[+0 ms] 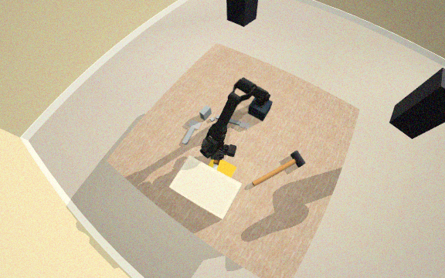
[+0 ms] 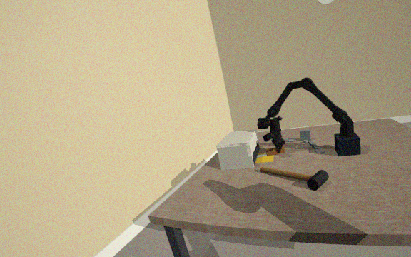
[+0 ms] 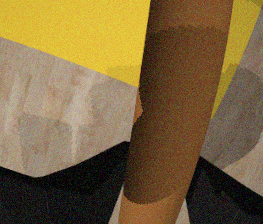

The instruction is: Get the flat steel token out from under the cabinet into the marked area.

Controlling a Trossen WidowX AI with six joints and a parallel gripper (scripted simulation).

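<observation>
Right now the tiny cube is 140 mm behind my gripper tip and 190 mm to the right of it. From my gripper tip the other things lie so: grey t-shaped tool: 240 mm to the right; grey flat tool: 220 mm behind, 50 mm to the right; grey block: 140 mm behind, 240 mm to the right, 30 mm above.
</observation>
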